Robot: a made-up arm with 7 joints.
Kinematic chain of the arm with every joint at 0, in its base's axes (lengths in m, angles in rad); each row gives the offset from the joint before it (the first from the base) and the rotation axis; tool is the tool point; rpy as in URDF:
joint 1: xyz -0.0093 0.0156 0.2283 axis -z
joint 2: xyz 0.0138 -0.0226 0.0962 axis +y
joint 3: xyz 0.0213 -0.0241 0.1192 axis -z
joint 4: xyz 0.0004 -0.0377 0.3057 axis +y
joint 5: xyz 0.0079 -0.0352 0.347 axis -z
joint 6: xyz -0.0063 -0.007 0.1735 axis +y
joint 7: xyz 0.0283 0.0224 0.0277 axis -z
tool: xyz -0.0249 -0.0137 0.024 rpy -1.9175 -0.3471 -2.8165
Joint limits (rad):
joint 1: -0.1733..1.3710
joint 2: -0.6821..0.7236
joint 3: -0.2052..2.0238
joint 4: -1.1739..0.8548
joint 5: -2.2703..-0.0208
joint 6: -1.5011..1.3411
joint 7: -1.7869..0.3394
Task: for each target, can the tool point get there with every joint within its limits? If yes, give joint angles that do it. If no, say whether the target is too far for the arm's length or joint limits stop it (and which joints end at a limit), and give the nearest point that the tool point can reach.
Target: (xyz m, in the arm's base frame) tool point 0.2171 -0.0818 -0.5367
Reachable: no: joint limits stop it (at a limit: joint 2, joint 3, joint 4, joint 7) | nearest point 0.7307 -0.3028 0.5562 | short by 1.228 m
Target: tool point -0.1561 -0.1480 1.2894
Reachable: yes | joints 0.8657 -0.2652 0.2502 0.5085 -0.9473 -0.9334 -1.1314
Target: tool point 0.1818 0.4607 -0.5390
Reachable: no: joint limits stop it (at a limit: joint 1, joint 2, joint 4, joint 6, joint 7) | nearest point -0.0248 0.7336 0.4874 | short by 1.082 m
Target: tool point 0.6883 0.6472 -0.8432
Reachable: no: too far | nearest point 0.1312 0.7493 0.5283 | short by 1.484 m
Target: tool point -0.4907 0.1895 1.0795
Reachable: yes | joints -0.0477 -0.3249 1.0757 -0.5671 -0.2575 -1.2786 -0.7047
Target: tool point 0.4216 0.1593 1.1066
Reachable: yes | joints 0.5728 0.4584 1.4590 -0.8066 -1.1552 -0.0919 0.1011
